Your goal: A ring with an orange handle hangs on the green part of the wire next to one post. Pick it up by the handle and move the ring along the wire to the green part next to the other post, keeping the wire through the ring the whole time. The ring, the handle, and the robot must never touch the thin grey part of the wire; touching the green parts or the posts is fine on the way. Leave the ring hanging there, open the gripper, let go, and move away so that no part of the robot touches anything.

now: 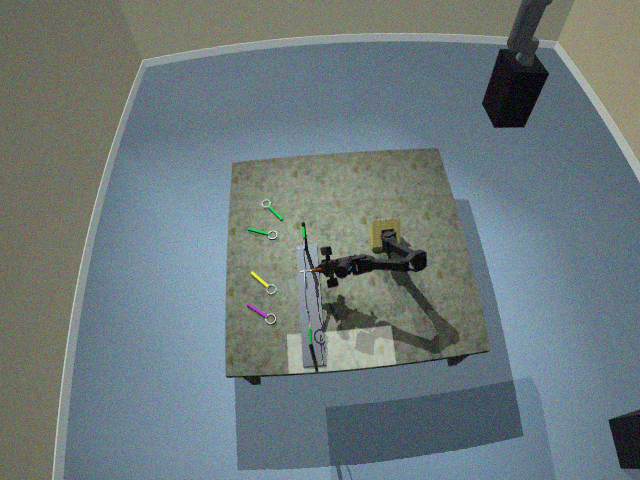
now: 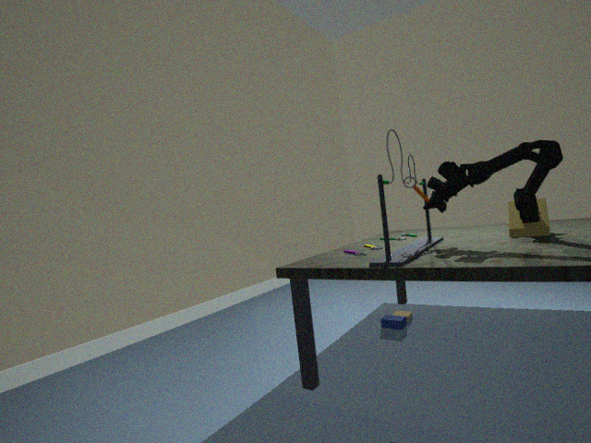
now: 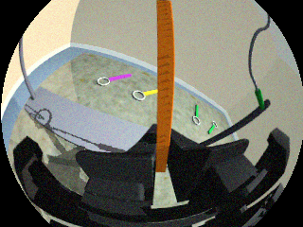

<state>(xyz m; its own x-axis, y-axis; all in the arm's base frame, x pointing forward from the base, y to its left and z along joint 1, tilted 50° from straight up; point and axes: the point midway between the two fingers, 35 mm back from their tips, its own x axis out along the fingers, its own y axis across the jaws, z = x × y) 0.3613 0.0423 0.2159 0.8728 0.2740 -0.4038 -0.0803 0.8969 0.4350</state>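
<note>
The orange-handled ring lies 80 mm above my gripper tip, 40 mm to the left of it and 10 mm ahead of it.
</note>
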